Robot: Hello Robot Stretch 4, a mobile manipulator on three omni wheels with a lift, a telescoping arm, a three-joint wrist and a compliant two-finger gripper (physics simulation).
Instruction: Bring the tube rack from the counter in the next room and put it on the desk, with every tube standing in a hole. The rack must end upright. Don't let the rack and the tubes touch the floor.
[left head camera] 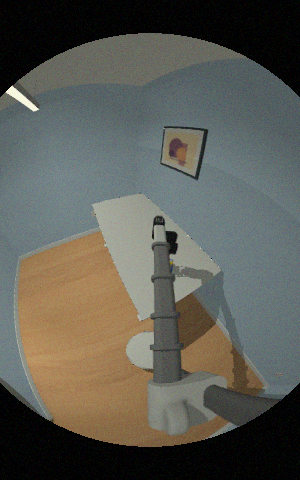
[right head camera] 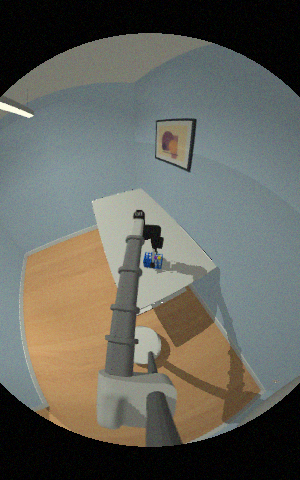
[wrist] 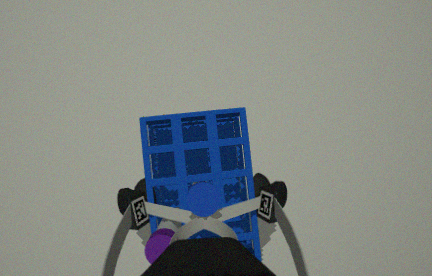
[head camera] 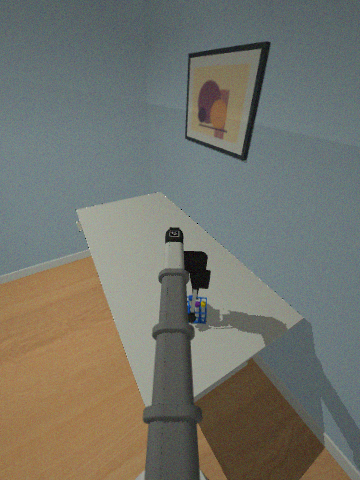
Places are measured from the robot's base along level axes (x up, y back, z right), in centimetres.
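Pixels of known places: gripper, between the fingertips: [right head camera: 153, 260] [head camera: 192, 309]; robot's base, origin of its link: [left head camera: 146, 349] [right head camera: 140, 343].
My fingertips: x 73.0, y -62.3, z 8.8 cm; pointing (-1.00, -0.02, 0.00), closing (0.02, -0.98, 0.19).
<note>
Ahead of a thing's pixels: the offset from my fingertips to its top centre. Level surfaces: height alone.
The blue tube rack @[dx +4.8, dy +0.1, dz -0.6 cm] [head camera: 200, 321] [right head camera: 146, 260] [wrist: 211, 146] looks upright over the pale desk @[dx -3.8 cm] [head camera: 120, 260] [left head camera: 125, 250] [right head camera: 112, 225] [wrist: 75, 75]; whether its base touches the top cannot be told. My gripper [head camera: 196, 309] [right head camera: 153, 260] [wrist: 202, 192] is shut on the rack, with a finger pad against each long side. A blue-capped tube @[dx +9.0, dy +0.0, dz -0.8 cm] [wrist: 203, 199] is in the middle column. A purple-capped tube @[dx +9.2, dy +3.1, dz +1.3 cm] [wrist: 159, 246] is near the left edge, its cap reaching past it. A yellow cap @[dx +9.4, dy +3.0, dz +3.3 cm] [head camera: 203, 303] [right head camera: 159, 258] shows beside the purple one. My wrist hides the rack's near end.
The telescoping arm [head camera: 172, 360] [left head camera: 165, 300] [right head camera: 124, 320] reaches over the desk. A framed picture [head camera: 215, 110] [left head camera: 180, 150] [right head camera: 172, 142] hangs on the blue wall behind it. My round white base [left head camera: 140, 350] [right head camera: 147, 345] is on the wooden floor near the desk's front corner.
</note>
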